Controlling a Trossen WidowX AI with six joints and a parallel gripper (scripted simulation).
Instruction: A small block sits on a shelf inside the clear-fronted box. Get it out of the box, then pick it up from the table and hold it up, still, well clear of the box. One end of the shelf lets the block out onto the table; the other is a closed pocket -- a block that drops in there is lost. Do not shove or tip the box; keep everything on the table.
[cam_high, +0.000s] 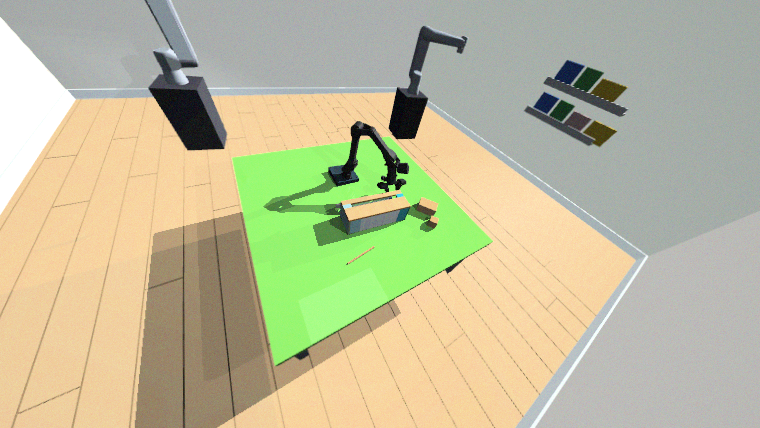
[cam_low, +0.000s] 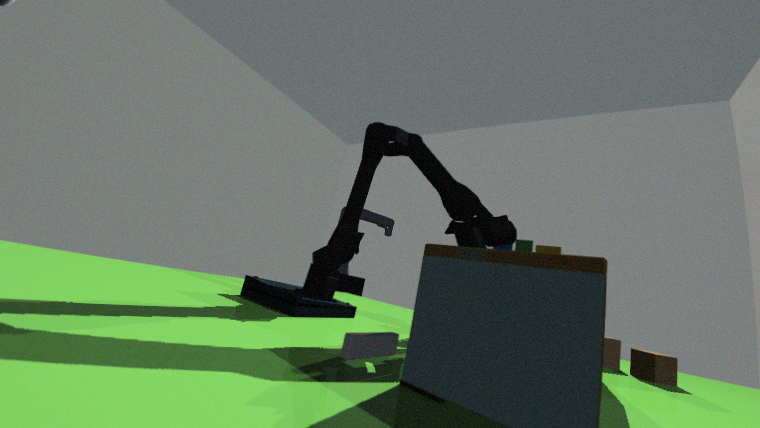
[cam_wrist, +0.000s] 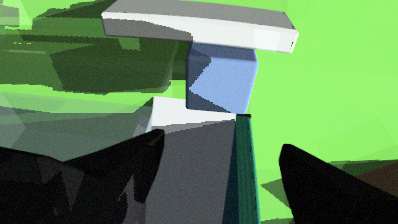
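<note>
Right now my gripper tip is 20 mm past the blue block, 10 mm to the left of it and 40 mm above it. From my gripper tip the other things lie so: thin stick 340 mm ahead, 310 mm to the right, 50 mm below; then box 70 mm ahead, 160 mm to the right, 10 mm above.
</note>
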